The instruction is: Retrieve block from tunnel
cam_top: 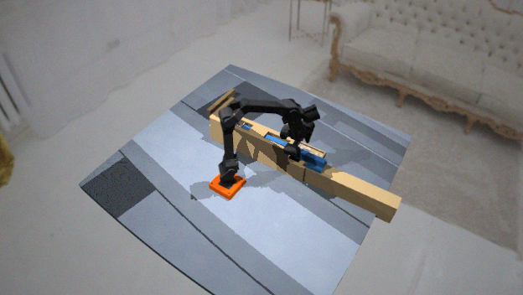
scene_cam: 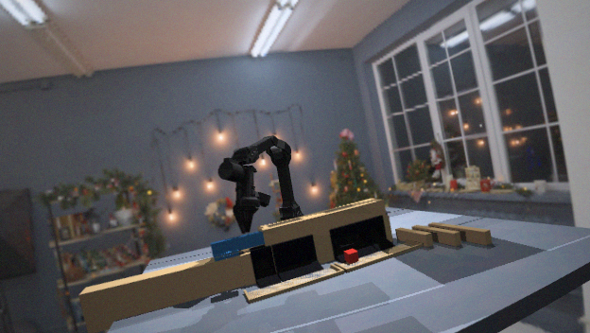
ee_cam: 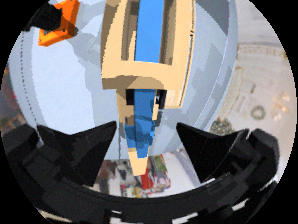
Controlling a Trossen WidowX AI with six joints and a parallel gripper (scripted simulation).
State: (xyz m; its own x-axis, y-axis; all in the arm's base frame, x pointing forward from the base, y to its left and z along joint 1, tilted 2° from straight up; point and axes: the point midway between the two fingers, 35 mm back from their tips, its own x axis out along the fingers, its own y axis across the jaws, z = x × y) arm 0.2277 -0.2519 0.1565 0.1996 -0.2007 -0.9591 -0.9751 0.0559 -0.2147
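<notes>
Right now my gripper tip is 120 mm short of the red block, 290 mm to the right of it and 130 mm above it. Round my gripper tip: tan covered tunnel (20 mm ahead, 30 mm to the left, 80 mm below).
</notes>
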